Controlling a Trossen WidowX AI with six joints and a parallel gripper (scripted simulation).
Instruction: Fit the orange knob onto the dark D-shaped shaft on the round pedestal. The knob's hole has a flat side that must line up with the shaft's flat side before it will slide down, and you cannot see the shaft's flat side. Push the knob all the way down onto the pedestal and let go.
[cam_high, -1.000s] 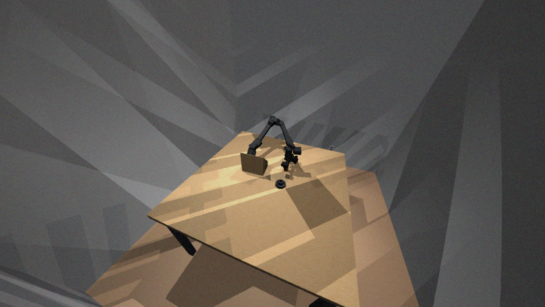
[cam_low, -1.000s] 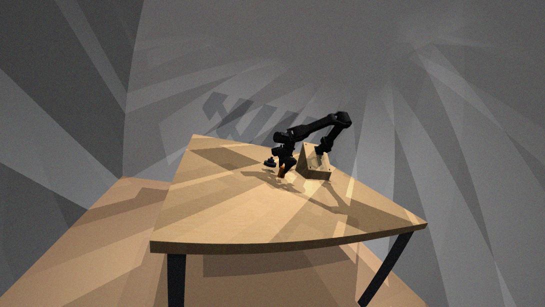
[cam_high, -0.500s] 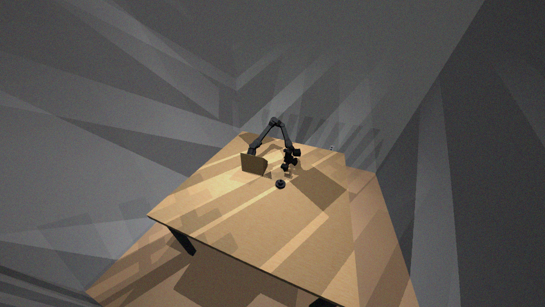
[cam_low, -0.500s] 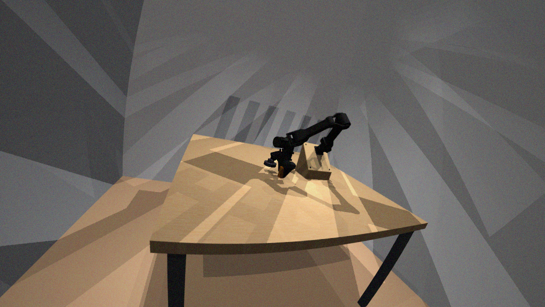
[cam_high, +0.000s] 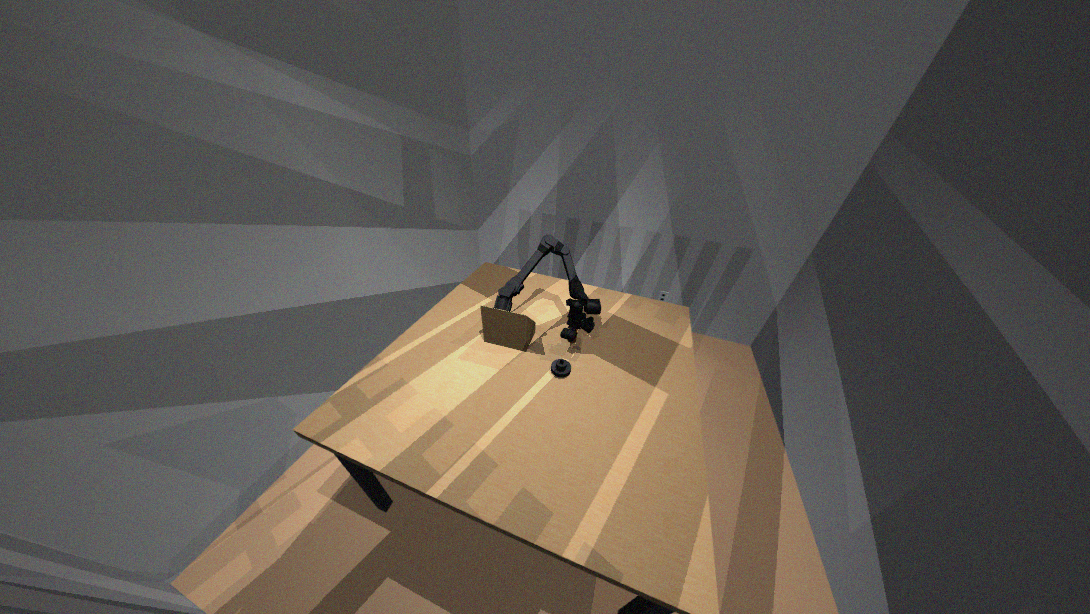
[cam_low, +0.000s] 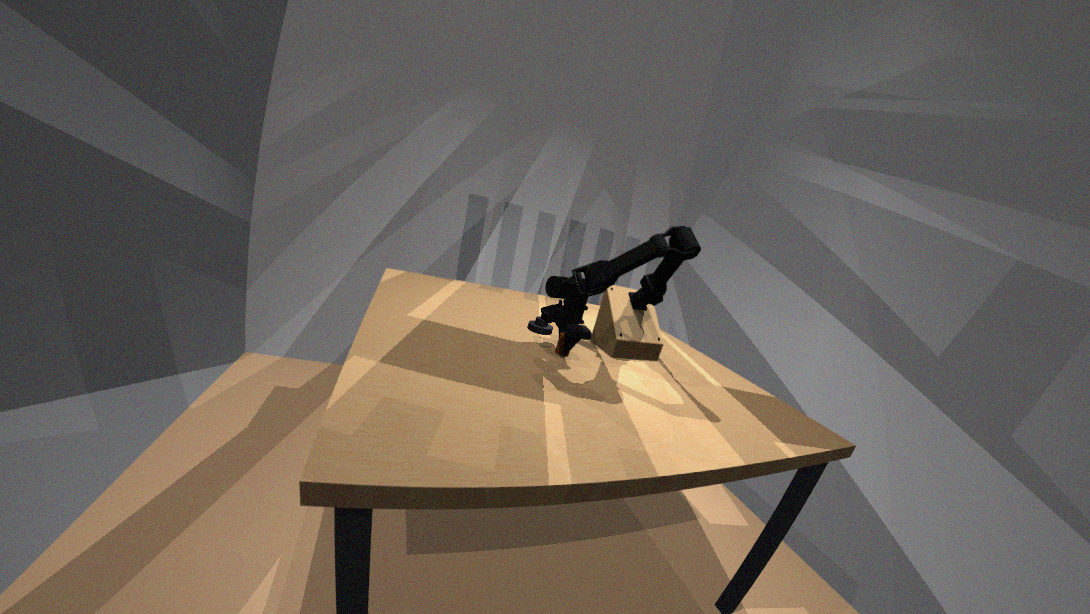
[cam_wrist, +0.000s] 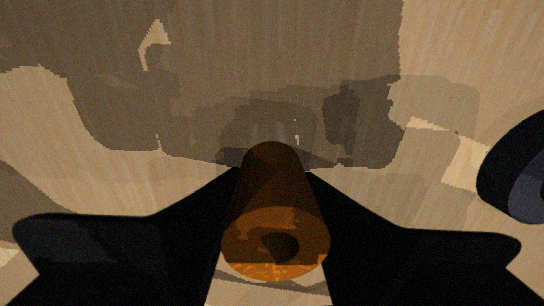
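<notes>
The dark round pedestal is 19 cm to the right of my gripper tip, 2 cm behind it and 2 cm above it. Also, from my gripper tip: orange knob: 2 cm above.
</notes>
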